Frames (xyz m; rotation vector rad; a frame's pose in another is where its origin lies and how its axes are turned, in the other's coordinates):
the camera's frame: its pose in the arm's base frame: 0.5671 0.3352 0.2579 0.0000 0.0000 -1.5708
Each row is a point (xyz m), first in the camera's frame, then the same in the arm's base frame.
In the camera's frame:
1: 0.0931 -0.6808 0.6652
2: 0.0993 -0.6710 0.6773
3: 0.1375 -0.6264 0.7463
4: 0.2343 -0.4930 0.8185
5: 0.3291 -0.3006 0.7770
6: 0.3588 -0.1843 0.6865
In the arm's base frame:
1: -0.1137 0.2421 0.9231
2: -0.1039 0.2359 0.9352
3: -0.0593 0.1977 1.0042
4: 0.0741 0.1009 1.0764
5: 0.2665 0.0061 1.0349
6: 0.3828 -0.0236 0.9444

